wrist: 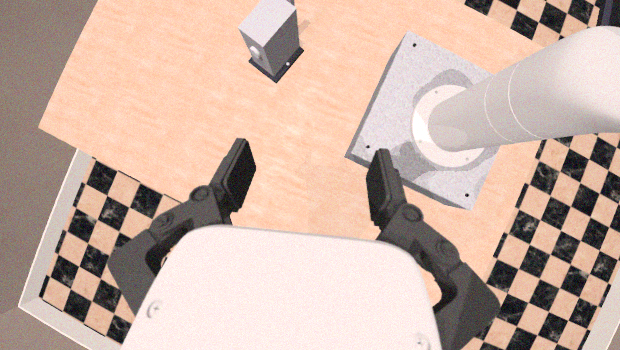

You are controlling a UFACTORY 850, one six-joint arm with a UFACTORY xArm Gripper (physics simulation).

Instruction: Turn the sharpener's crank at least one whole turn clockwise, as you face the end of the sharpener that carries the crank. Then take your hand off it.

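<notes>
A grey box-shaped sharpener stands on a dark base on the wooden table top, near the top edge of the wrist view. A small pale round part shows on its lower left face. A thin dark part rises behind its upper right corner and is cut off by the view's edge; I cannot tell whether it belongs to the crank. The crank is not clearly visible. My gripper is open, its fingers wide apart with wood showing between them. It is apart from the sharpener, which lies beyond the fingertips and a little to the left.
A grey square mounting plate is at the right, carrying the robot's round white base. The white arm reaches from it to the right edge. Checkered floor shows beyond the table on several sides, with a pale wall edge at the lower left.
</notes>
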